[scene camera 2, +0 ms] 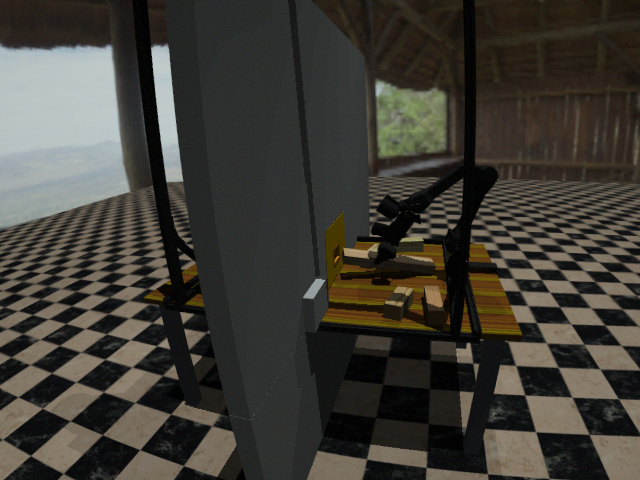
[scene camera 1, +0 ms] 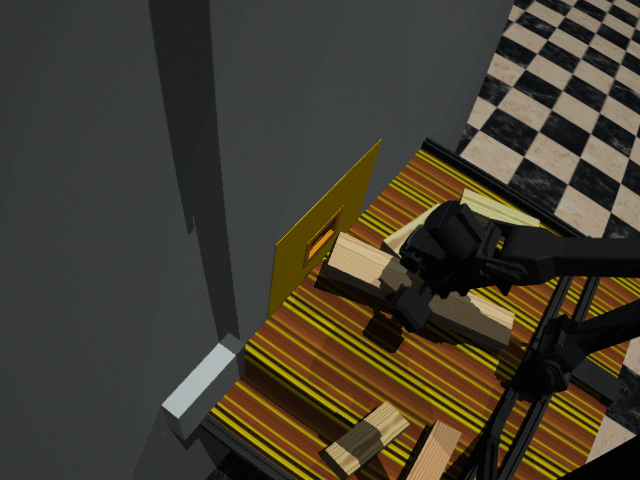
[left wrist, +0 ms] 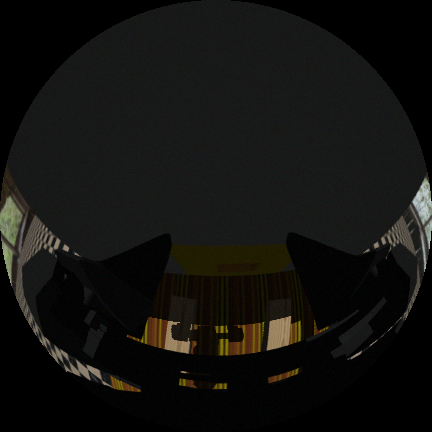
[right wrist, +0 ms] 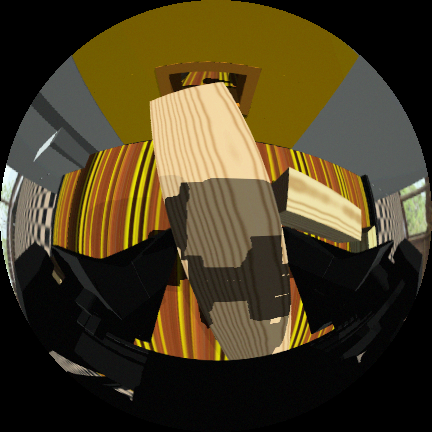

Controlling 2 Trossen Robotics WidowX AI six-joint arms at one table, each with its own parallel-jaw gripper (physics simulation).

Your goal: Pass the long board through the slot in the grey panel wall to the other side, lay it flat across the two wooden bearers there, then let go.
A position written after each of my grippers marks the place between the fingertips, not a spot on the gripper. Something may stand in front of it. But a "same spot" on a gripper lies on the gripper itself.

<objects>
My left gripper shows in the left wrist view (230, 239); in the right wrist view it is out of frame. My right gripper shows in scene camera 2, in scene camera 1 (398, 282) and in the right wrist view. One and the same spot on my right gripper: (right wrist: 333, 283) is (scene camera 2: 384, 240).
</objects>
